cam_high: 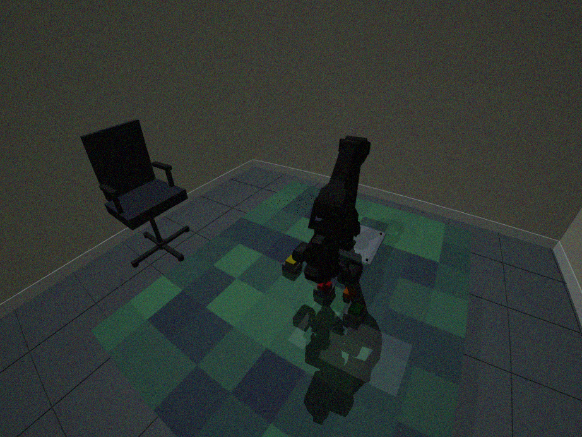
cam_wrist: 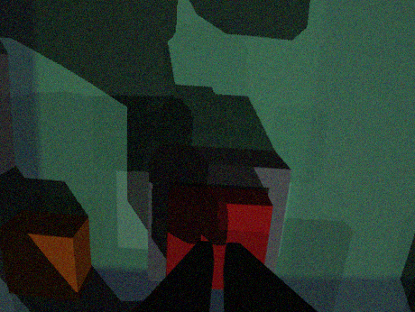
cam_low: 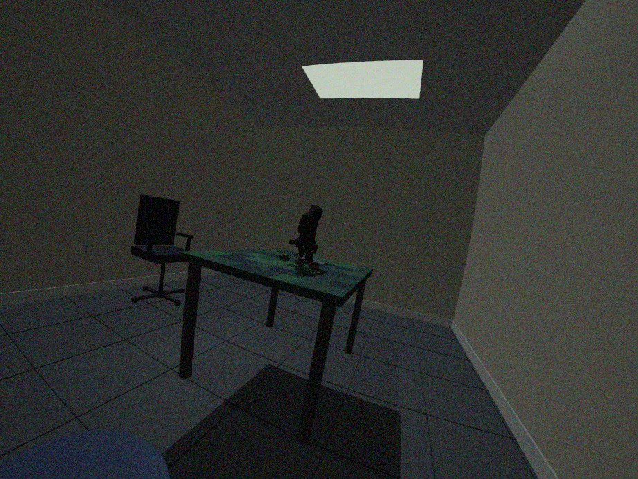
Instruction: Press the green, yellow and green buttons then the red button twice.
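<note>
The orange button lies 30 mm behind my gripper tip, 70 mm to the left of it and 30 mm below it. Round my gripper tip: red button 10 mm below; then yellow button 30 mm behind, 140 mm to the right, 10 mm below; then green button 30 mm ahead, 110 mm to the left, 10 mm below.
</note>
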